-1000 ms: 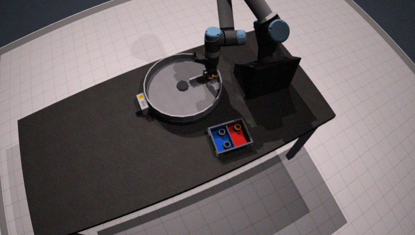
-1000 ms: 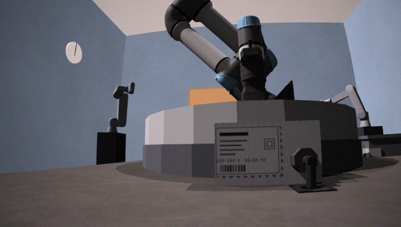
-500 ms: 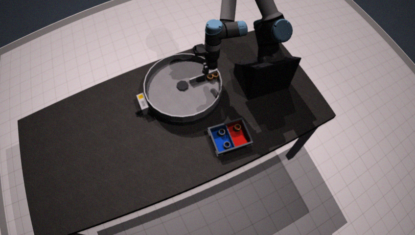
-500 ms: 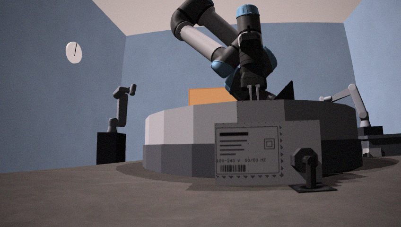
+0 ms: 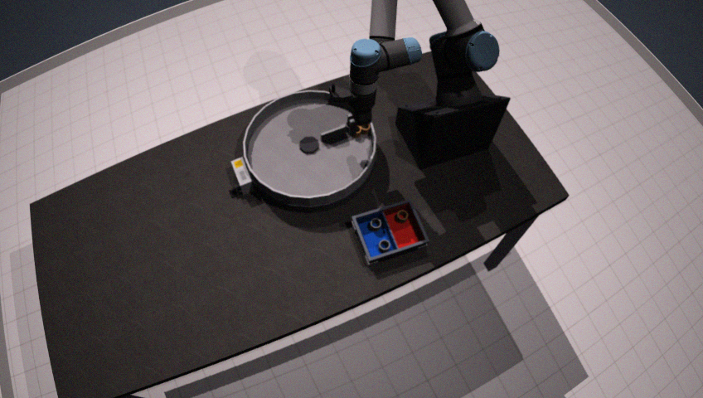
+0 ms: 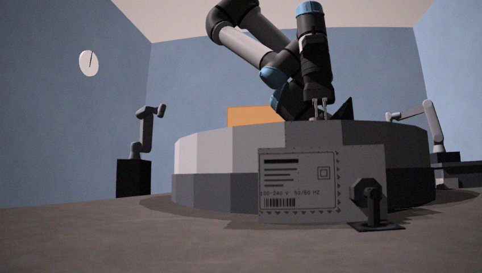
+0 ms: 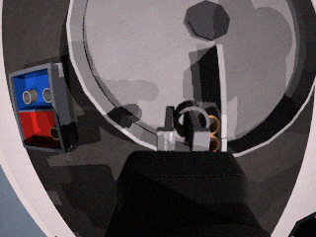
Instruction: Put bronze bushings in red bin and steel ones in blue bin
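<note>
Now: hand 30 cm to the right of the red bin, 14 cm above it and 4 cm short of it. From my hand the other things lie so: grey turntable 11 cm below, 11 cm ahead, 7 cm to the right.
</note>
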